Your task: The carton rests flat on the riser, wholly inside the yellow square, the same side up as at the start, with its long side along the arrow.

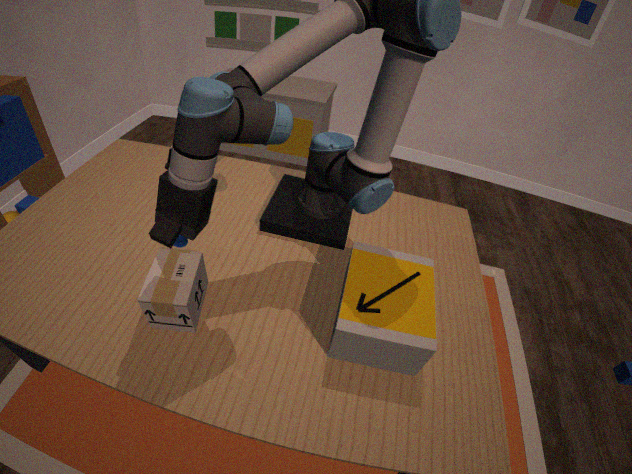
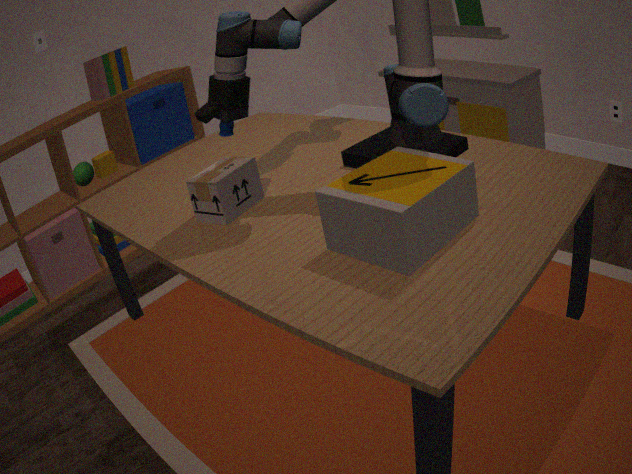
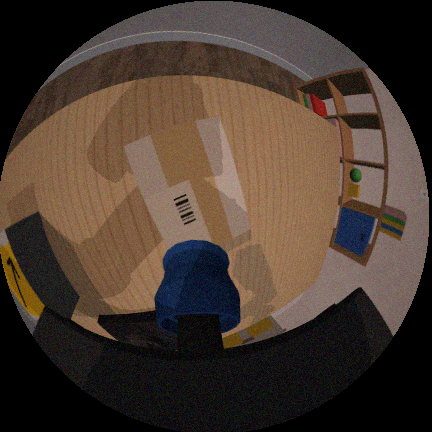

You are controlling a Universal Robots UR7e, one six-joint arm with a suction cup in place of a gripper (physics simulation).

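Observation:
The white carton (image 1: 176, 290) (image 2: 225, 189) (image 3: 182, 185) with brown tape, a barcode on top and up arrows on its sides stands upright on the table, left of the riser. My suction gripper (image 1: 180, 241) (image 2: 226, 129) (image 3: 196, 255) is open and hangs above the carton's far end, with a gap between cup and carton. The grey riser (image 1: 380, 349) (image 2: 395, 234) stands at the right on the table. The yellow square (image 1: 393, 295) (image 2: 403, 168) (image 3: 30, 295) on its top bears a black arrow (image 1: 390, 291) (image 2: 398, 175) (image 3: 17, 282); no carton is on it.
The arm's black base plate (image 1: 278, 224) (image 2: 365, 151) stands on the wooden table (image 1: 265, 377) (image 2: 285, 270) (image 3: 285, 175), behind the riser and beside it. A wooden shelf unit (image 2: 53, 119) (image 3: 385, 145) with bins stands beyond the table's left side.

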